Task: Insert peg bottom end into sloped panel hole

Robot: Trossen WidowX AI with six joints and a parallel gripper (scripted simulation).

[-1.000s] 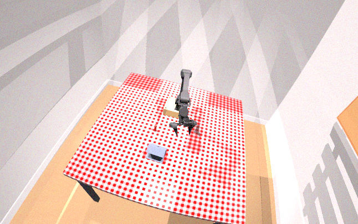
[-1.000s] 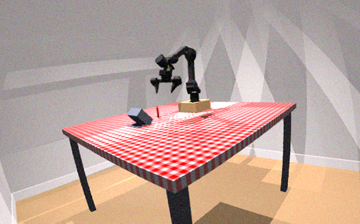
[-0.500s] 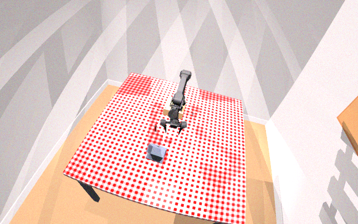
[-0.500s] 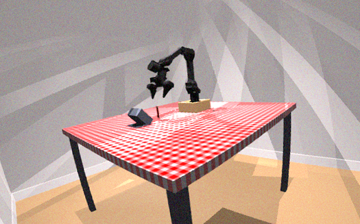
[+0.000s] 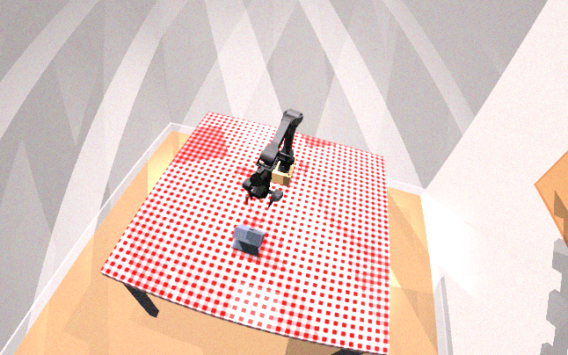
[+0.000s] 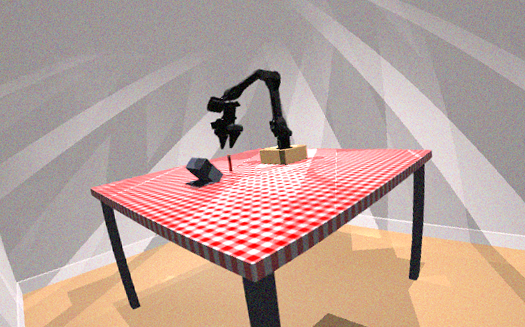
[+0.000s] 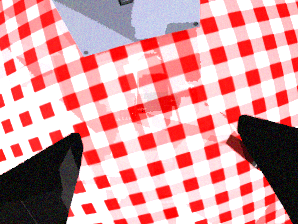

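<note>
Now: gripper tip 80 mm to the left of the peg, 70 mm past it and 70 mm above it. Also, from my gripper tip: panel: 130 mm ahead, 70 mm below, 10 mm to the right.
</note>
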